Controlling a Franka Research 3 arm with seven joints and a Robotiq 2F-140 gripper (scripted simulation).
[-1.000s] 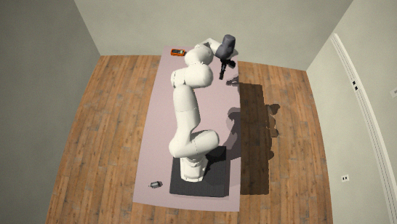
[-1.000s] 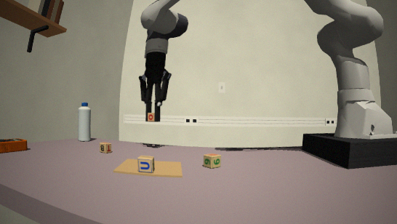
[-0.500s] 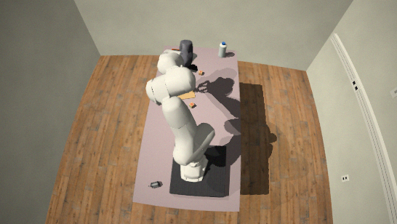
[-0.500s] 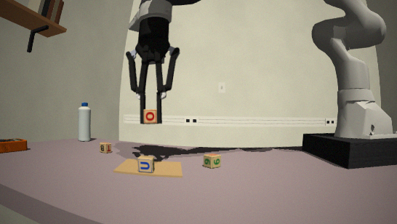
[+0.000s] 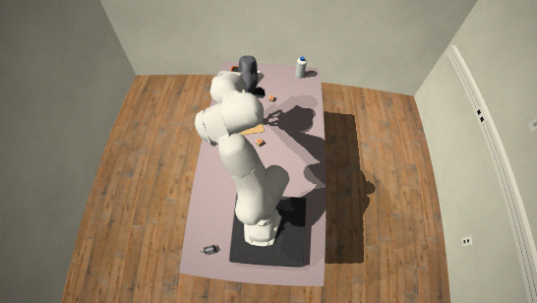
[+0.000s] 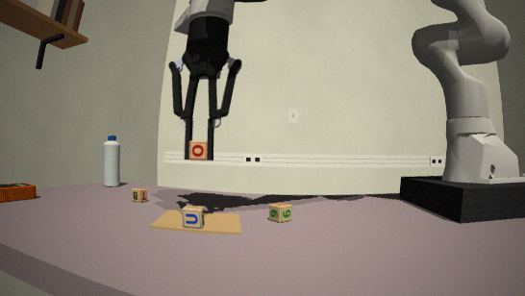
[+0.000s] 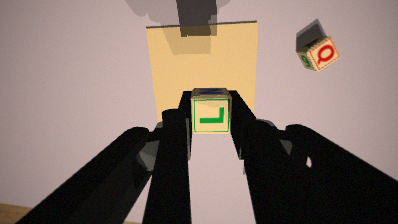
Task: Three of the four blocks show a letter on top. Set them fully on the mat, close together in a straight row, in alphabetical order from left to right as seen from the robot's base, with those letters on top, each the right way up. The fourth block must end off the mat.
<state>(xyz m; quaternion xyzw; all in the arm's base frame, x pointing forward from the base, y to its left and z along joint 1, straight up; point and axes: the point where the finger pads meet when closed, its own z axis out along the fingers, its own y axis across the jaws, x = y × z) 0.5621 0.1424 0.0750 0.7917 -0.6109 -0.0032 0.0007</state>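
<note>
My gripper is now 140 mm above the tan mat. Round my hand: small dark object: 770 mm behind, 120 mm below, 110 mm to the left; then white bottle: 470 mm ahead, 280 mm to the right, 60 mm below; then block: 210 mm ahead, 120 mm below, 100 mm to the right.
</note>
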